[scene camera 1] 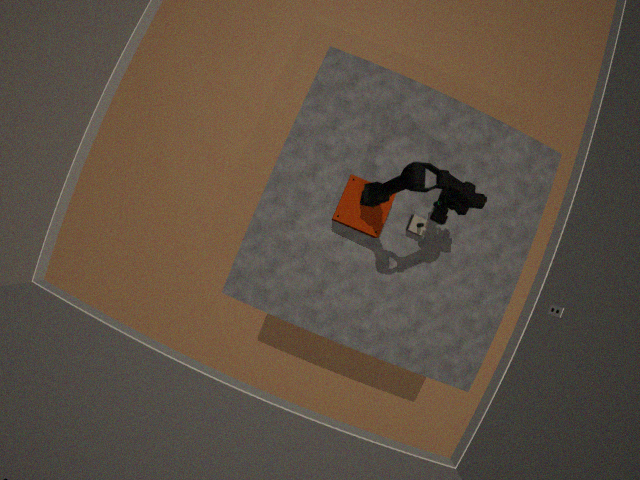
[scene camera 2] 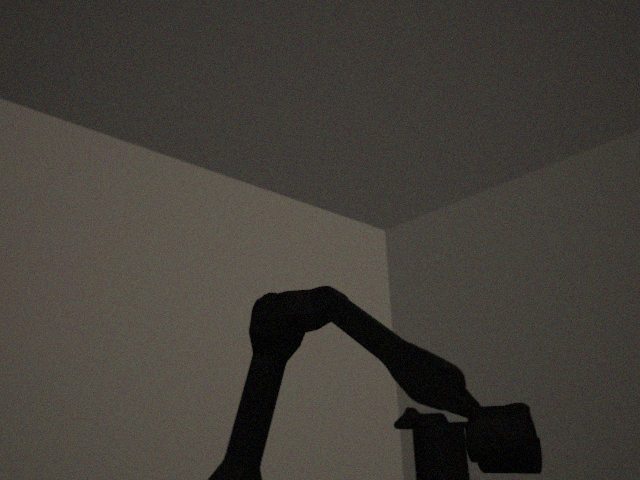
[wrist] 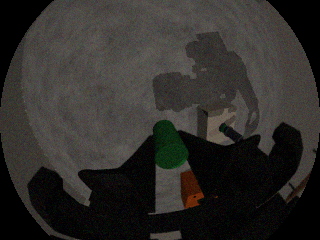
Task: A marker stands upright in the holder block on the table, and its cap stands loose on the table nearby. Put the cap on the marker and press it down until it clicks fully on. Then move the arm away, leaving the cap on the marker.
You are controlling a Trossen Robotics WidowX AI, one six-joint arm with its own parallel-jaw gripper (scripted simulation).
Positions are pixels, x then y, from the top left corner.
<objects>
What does my gripper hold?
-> A green cap.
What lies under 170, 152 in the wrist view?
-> A green cap.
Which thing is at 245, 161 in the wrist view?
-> My gripper.
</objects>
